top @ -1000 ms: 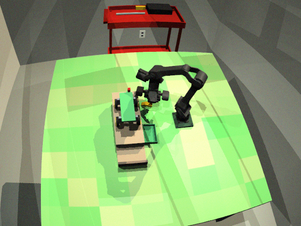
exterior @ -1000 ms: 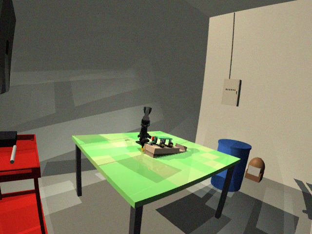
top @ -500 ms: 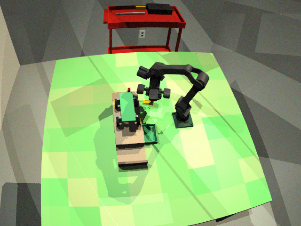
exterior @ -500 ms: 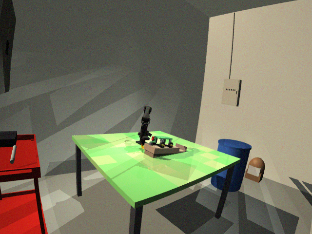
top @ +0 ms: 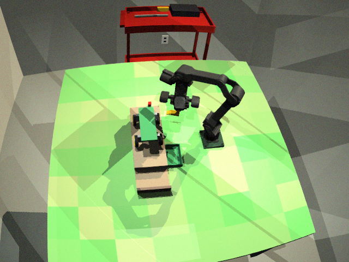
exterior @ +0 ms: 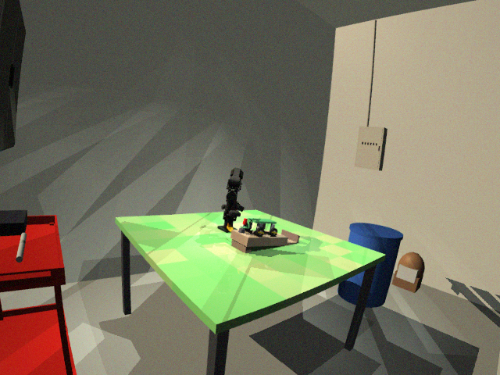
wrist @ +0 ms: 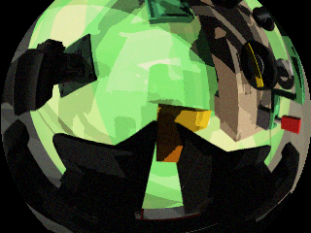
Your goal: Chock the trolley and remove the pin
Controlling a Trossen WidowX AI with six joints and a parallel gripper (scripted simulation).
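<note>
Right now the green tray is 40 mm ahead of my gripper tip, 200 mm to the left of it and 100 mm below it. From my gripper tip the other things lie so: trolley: 160 mm ahead, 110 mm to the left, 20 mm above; yellow chock: 20 mm ahead, 10 mm below; red-headed stop pin: 140 mm ahead, 40 mm above.
</note>
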